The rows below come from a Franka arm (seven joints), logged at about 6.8 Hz.
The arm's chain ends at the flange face. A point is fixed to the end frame.
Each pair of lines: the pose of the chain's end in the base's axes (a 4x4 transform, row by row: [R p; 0 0 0 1], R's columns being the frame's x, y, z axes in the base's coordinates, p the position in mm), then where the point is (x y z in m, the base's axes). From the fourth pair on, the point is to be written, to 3 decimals.
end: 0.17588, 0.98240, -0.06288, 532.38; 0.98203, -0.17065, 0.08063, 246.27; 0.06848, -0.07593, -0.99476, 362.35; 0, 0, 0, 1
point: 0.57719 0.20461 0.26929
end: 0.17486, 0.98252, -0.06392, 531.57; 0.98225, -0.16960, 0.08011, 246.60; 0.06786, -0.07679, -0.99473, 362.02; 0, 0, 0, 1
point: 0.57634 0.20495 0.26893
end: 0.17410, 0.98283, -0.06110, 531.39; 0.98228, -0.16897, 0.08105, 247.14; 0.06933, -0.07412, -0.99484, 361.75; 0, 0, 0, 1
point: 0.57645 0.20561 0.26875
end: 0.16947, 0.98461, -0.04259, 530.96; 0.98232, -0.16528, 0.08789, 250.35; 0.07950, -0.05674, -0.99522, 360.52; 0, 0, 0, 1
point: 0.578 0.210 0.268
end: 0.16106, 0.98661, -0.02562, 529.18; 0.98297, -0.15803, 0.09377, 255.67; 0.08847, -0.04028, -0.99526, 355.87; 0, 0, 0, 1
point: 0.578 0.216 0.264
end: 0.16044, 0.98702, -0.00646, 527.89; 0.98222, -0.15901, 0.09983, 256.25; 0.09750, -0.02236, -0.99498, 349.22; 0, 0, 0, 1
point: 0.578 0.217 0.258
